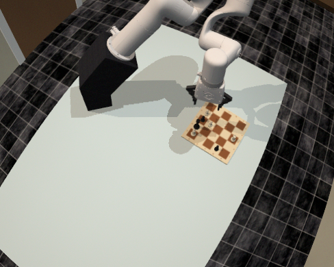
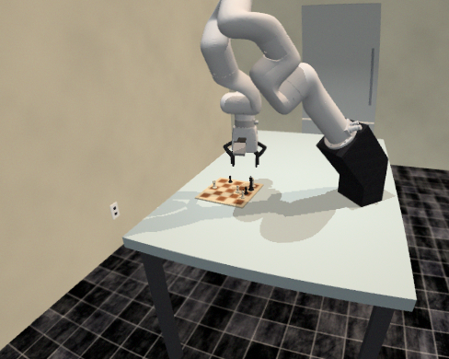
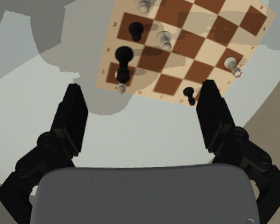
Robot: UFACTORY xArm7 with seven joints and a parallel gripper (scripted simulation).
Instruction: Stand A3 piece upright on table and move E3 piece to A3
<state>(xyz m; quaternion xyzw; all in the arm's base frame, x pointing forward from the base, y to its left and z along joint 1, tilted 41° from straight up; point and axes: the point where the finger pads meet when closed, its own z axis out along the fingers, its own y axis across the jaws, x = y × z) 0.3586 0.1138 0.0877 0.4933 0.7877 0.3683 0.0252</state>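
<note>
The tall black piece lies 10 mm ahead of my hand, 40 mm to the right of it and 100 mm below it. Also, from my hand: white piece: 150 mm ahead, 40 mm to the left, 120 mm below; then chessboard: 70 mm ahead, 20 mm to the left, 140 mm below.
</note>
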